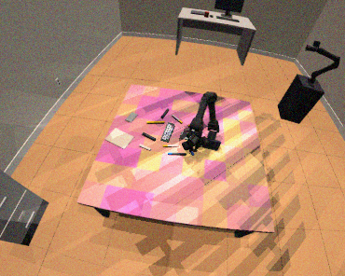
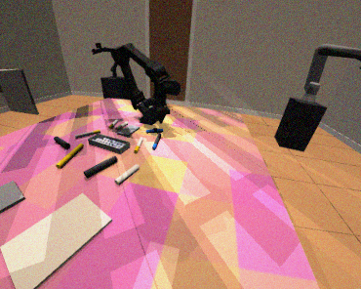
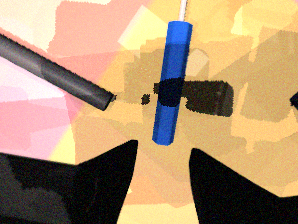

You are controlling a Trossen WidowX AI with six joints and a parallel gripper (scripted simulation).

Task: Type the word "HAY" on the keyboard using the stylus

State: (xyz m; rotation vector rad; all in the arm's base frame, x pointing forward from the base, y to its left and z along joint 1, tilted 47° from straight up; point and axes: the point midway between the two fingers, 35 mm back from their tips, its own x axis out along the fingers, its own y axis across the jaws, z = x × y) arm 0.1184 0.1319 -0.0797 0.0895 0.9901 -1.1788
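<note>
The blue stylus is 50 mm to the right of my gripper tip, 50 mm below it and 40 mm ahead of it. From my gripper tip the other things lie so: yellow marker: 370 mm ahead, 220 mm to the right, 50 mm below; blue-tipped pen: 140 mm ahead, 50 mm to the left, 50 mm below; white sheet: 590 mm ahead, 50 mm below, 30 mm to the left.
</note>
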